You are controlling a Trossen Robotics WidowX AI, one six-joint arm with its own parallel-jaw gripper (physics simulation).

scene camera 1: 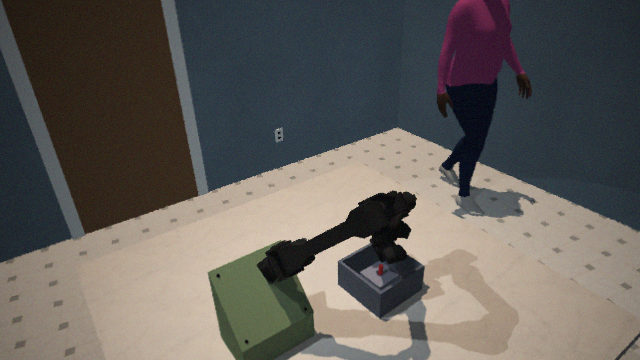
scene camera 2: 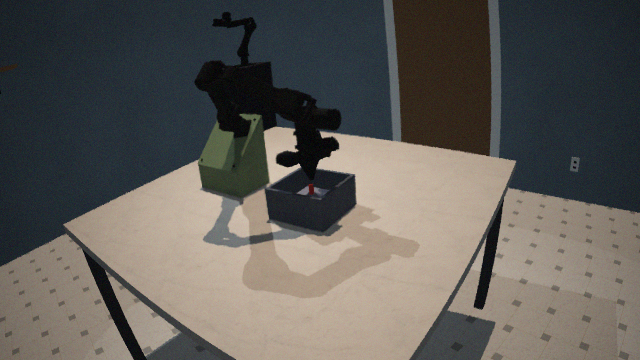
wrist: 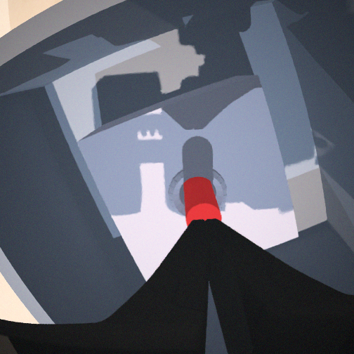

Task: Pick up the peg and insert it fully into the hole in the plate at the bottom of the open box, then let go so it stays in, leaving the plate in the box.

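Frame: origin at the arm's base, x left, y back, z up, level; centimetres.
Seen in the pictures: gripper, fingertip midpoint: (scene camera 1: 382,261) (scene camera 2: 311,179); arm's base, origin of the base link: (scene camera 1: 272,267) (scene camera 2: 242,129).
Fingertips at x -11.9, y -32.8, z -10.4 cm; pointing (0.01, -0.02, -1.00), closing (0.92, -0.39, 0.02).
Note:
Offsets run from my fingertips to a thing's middle. Level surfaces: height alone.
The red peg @[dx +0.0, dy +0.4, dz -5.6 cm] (scene camera 1: 380,270) (scene camera 2: 311,189) (wrist: 201,192) stands upright in the ringed hole of the light plate @[dx +0.1, dy +0.5, dz -7.0 cm] (scene camera 1: 369,273) (wrist: 250,165), with its upper part above the plate. The plate lies at the bottom of the open dark grey box @[dx +0.1, dy +0.5, dz -5.5 cm] (scene camera 1: 360,291) (scene camera 2: 295,207) (wrist: 55,200). My gripper (scene camera 2: 312,179) (wrist: 203,231) is shut and empty. Its closed fingertips are right above the top of the peg, and they cover part of the peg's top edge in the wrist view. Whether they touch it I cannot tell. In the first scene view the fingertips are hard to make out.
The green sloped block (scene camera 1: 260,310) (scene camera 2: 232,175) under the arm stands beside the box on the table @[dz -10.4 cm] (scene camera 2: 175,260). The box walls rise around the plate. A person (scene camera 1: 472,85) in a pink top is beyond the table. Arm shadows fall across the table and plate.

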